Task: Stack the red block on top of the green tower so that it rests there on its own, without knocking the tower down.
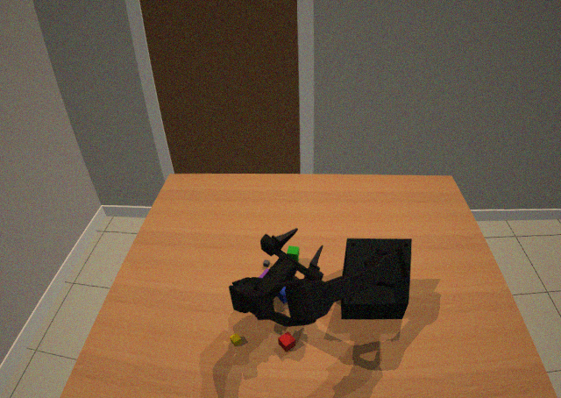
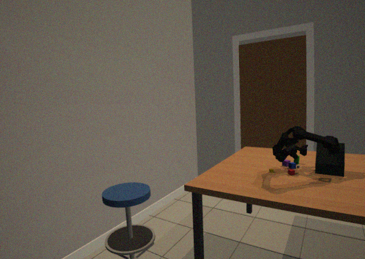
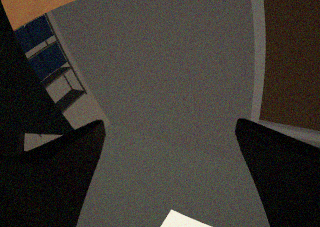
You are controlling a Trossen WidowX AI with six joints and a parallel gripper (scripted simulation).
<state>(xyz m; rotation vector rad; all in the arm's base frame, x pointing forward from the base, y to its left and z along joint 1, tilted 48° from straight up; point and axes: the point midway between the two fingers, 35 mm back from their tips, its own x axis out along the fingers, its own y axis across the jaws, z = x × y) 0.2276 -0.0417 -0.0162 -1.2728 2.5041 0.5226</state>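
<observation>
My gripper tip is 5 cm short of the red block, 23 cm to the right of it and 17 cm above it. Also, from my gripper tip: small yellow block: 19 cm ahead, 23 cm to the left, 18 cm below; purple block: 12 cm ahead, 2 cm to the left, 16 cm below.
</observation>
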